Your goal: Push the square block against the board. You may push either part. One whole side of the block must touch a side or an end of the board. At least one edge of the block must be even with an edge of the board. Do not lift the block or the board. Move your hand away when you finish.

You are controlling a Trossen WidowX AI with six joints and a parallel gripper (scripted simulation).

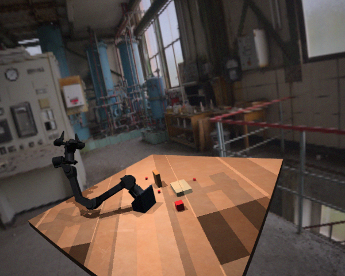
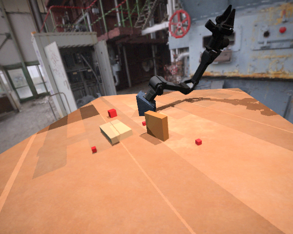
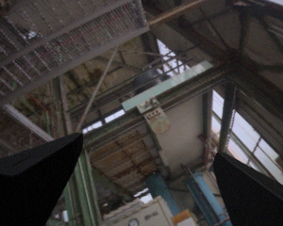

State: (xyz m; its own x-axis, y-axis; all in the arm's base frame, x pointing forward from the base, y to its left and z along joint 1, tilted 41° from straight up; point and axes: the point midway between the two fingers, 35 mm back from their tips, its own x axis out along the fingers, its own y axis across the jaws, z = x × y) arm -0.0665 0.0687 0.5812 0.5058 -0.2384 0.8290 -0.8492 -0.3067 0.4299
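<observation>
My gripper tip is now 36 cm short of the orange square block, 34 cm to the left of it and 44 cm above it. From my gripper tip the other things lie so: cream flat piece: 35 cm ahead, 55 cm to the right, 48 cm below; red cube: 16 cm ahead, 67 cm to the right, 47 cm below.
</observation>
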